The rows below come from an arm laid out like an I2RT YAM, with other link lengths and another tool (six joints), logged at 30 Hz.
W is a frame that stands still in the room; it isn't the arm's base.
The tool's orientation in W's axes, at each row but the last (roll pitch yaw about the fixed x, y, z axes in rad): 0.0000, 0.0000, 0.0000; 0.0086, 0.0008, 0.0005; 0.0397, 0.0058, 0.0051; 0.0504, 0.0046, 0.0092; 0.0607, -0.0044, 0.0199; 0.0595, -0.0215, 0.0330; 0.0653, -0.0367, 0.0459; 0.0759, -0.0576, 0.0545; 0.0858, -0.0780, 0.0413; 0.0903, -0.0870, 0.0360; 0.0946, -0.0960, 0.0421; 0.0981, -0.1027, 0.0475
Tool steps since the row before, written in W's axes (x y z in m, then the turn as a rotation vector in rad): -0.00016, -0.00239, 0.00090, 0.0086, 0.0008, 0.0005; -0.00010, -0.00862, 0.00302, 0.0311, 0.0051, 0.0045; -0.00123, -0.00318, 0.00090, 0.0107, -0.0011, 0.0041; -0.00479, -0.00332, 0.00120, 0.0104, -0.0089, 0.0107; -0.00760, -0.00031, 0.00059, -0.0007, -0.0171, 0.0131; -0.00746, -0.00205, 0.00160, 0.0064, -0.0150, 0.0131; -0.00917, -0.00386, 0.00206, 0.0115, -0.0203, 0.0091; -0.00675, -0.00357, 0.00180, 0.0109, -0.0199, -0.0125; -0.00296, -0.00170, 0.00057, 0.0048, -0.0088, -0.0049; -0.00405, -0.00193, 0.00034, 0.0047, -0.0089, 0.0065; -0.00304, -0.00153, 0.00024, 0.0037, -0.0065, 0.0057; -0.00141, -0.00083, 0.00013, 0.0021, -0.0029, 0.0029
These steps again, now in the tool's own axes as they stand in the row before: -0.00016, -0.00239, 0.00090, 0.0086, 0.0008, 0.0005; -0.00011, -0.00859, 0.00309, 0.0311, 0.0051, 0.0045; -0.00125, -0.00314, 0.00102, 0.0107, -0.0010, 0.0042; -0.00483, -0.00321, 0.00134, 0.0103, -0.0084, 0.0112; -0.00760, -0.00012, 0.00063, -0.0010, -0.0163, 0.0141; -0.00749, -0.00169, 0.00187, 0.0062, -0.0144, 0.0139; -0.00926, -0.00327, 0.00262, 0.0109, -0.0202, 0.0100; -0.00682, -0.00302, 0.00243, 0.0091, -0.0214, -0.0115; -0.00297, -0.00150, 0.00094, 0.0040, -0.0094, -0.0044; -0.00407, -0.00171, 0.00085, 0.0049, -0.0085, 0.0069; -0.00306, -0.00134, 0.00067, 0.0040, -0.0061, 0.0059; -0.00143, -0.00073, 0.00035, 0.0022, -0.0027, 0.0030
